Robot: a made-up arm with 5 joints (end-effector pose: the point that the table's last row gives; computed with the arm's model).
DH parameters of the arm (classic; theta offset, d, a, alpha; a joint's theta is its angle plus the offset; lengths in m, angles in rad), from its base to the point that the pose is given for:
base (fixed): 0 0.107 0 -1.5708
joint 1: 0 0.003 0.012 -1.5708
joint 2: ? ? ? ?
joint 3: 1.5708 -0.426 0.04 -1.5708
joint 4: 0 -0.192 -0.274 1.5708
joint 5: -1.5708 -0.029 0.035 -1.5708
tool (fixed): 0 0.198 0 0
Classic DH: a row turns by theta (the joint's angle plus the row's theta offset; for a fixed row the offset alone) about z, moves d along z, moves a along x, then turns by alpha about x.
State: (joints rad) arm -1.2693 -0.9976 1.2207 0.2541 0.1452
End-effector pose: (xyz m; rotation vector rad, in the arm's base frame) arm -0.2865 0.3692 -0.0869 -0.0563 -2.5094 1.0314
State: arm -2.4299 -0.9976 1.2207 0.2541 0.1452
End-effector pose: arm 0.0636 0.3692 -0.2330 0.5804 2.2947 -0.7880
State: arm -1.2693 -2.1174 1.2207 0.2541 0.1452
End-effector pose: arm -0.3370 -0.0914 -0.2496 0.0519 -1.7050 2.3687
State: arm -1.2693 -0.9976 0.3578 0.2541 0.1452
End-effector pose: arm -0.1382 0.4491 -0.0790 -0.6221 -1.7431 0.8750
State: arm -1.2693 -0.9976 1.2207 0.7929 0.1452
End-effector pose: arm -0.2790 0.3419 -0.0561 -0.3107 -2.7281 0.3613
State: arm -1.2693 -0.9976 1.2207 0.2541 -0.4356
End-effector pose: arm -0.3594 0.4234 -0.0162 -0.3093 -1.9796 0.8608
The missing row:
joint 2: 0 -0.043 0.051 -1.5708
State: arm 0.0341 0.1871 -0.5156 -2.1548 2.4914
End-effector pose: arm 0.3898 0.6990 0.3677 0.0189 -1.1168 -2.5359
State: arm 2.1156 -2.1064 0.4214 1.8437 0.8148
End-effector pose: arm 0.2531 -0.0696 0.3102 0.8586 -0.6958 0.6865
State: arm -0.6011 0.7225 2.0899 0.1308 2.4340
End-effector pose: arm 0.3002 0.0753 0.6214 0.8386 1.0631 -0.2742
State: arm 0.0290 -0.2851 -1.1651 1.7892 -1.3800
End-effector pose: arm 0.2196 0.2282 -0.1899 -2.4022 1.3646 -0.1247
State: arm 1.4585 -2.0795 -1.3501 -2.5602 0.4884
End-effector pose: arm -0.1095 -0.0388 0.5744 0.0971 2.6201 -0.6867
